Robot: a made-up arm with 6 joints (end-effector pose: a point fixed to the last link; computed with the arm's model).
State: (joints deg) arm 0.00 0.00 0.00 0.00 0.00 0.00
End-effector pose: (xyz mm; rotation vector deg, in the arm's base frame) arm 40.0 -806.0 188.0 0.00 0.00 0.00
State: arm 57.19 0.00 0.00 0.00 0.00 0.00
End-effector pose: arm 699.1 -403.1 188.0 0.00 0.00 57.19
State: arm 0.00 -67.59 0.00 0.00 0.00 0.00
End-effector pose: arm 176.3 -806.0 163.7 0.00 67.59 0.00
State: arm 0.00 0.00 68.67 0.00 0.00 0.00
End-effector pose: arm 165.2 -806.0 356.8 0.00 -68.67 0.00
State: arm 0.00 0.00 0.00 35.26 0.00 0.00
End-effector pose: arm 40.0 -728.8 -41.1 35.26 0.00 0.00
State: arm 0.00 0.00 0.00 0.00 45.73 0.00
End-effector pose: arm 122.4 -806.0 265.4 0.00 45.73 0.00
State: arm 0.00 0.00 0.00 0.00 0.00 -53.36
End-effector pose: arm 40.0 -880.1 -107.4 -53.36 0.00 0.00
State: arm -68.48 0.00 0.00 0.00 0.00 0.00
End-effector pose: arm -735.1 -332.9 188.0 0.00 0.00 -68.48
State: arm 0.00 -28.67 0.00 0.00 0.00 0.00
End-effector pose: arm 100.8 -806.0 198.0 0.00 28.67 0.00
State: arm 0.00 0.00 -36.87 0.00 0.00 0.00
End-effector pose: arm -77.8 -806.0 186.6 0.00 36.87 0.00
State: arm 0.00 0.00 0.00 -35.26 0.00 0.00
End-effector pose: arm 40.0 -736.8 419.6 -35.26 0.00 0.00
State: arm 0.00 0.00 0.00 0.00 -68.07 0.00
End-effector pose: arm 68.6 -806.0 27.7 0.00 -68.07 0.00
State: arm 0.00 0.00 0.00 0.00 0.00 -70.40
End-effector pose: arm 40.0 -956.3 -173.0 -70.40 0.00 0.00
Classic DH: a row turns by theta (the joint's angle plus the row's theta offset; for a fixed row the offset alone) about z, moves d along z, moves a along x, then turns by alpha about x. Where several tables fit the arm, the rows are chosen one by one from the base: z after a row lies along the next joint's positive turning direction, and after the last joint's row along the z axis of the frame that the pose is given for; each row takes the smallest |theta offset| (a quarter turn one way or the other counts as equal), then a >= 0, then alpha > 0; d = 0 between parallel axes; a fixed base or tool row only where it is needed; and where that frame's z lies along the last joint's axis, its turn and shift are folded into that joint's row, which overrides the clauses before.
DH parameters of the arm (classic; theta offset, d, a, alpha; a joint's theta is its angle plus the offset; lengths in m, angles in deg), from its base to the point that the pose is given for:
joint 1: 0 0.074 0.09 90
joint 2: -69.06 0 -0.3105 0
joint 3: -20.94 0.407 0.169 -90
joint 4: 0 0.194 0.066 -90
joint 5: 0 -0.73 0.015 90
joint 6: 90 -0.133 0.331 -90
tool (fixed): -90 0.074 0 0

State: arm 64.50 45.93 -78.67 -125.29 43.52 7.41
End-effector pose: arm 81.9 -34.3 197.8 -126.34 -32.28 19.79
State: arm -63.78 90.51 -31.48 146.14 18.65 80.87
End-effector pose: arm 315.1 -507.3 -315.7 139.79 -22.41 103.19
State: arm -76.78 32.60 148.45 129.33 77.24 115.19
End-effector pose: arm -42.3 594.9 1221.0 22.60 44.36 15.45
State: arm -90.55 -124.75 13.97 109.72 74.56 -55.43
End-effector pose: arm -240.1 163.6 293.2 145.09 -8.71 -32.48
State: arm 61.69 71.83 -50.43 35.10 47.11 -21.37
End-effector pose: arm 625.8 -360.6 -300.4 -3.60 23.97 84.78
